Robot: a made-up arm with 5 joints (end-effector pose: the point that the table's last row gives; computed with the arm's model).
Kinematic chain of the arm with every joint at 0, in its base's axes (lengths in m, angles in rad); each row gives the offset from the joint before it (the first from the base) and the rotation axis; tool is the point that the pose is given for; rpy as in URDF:
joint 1: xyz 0.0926 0 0.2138 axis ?
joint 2: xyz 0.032 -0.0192 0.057 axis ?
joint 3: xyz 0.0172 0 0.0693 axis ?
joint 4: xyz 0.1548 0 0.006 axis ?
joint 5: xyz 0.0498 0.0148 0 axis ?
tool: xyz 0 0 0 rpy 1.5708 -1.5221 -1.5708
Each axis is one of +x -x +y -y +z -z.
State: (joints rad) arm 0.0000 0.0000 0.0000 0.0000 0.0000
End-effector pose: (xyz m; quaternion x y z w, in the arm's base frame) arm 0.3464 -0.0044 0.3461 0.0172 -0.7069 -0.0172 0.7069
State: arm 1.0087 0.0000 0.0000 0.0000 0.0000
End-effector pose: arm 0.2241 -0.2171 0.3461 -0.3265 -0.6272 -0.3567 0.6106
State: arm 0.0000 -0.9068 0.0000 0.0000 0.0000
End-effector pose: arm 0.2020 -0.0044 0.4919 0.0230 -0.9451 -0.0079 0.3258
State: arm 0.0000 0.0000 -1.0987 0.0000 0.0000
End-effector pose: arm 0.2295 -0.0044 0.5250 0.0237 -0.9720 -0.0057 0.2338
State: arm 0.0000 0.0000 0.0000 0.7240 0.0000
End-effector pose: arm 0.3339 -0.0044 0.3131 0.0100 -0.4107 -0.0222 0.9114
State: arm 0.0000 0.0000 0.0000 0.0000 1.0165
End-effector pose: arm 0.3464 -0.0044 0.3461 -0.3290 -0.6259 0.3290 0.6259
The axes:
joint 1: -z
joint 2: +y
joint 3: +y
joint 4: +y
joint 5: -x

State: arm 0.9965 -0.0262 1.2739 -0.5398 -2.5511
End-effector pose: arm 0.1650 -0.1200 0.1633 -0.3005 0.2909 0.8850 0.2047
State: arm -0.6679 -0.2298 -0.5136 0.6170 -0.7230
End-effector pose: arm 0.2463 0.1156 0.4577 0.4947 -0.5642 -0.0343 0.6601
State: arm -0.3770 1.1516 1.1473 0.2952 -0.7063
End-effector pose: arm 0.0582 -0.0184 0.1378 -0.2626 0.4133 -0.1638 0.8564
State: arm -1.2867 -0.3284 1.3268 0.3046 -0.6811
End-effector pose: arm 0.1327 0.1216 0.1670 0.1129 -0.0712 0.2724 0.9529
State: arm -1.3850 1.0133 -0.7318 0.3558 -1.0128
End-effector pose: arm 0.1506 0.2845 0.2260 0.4231 -0.1533 0.1438 0.8814
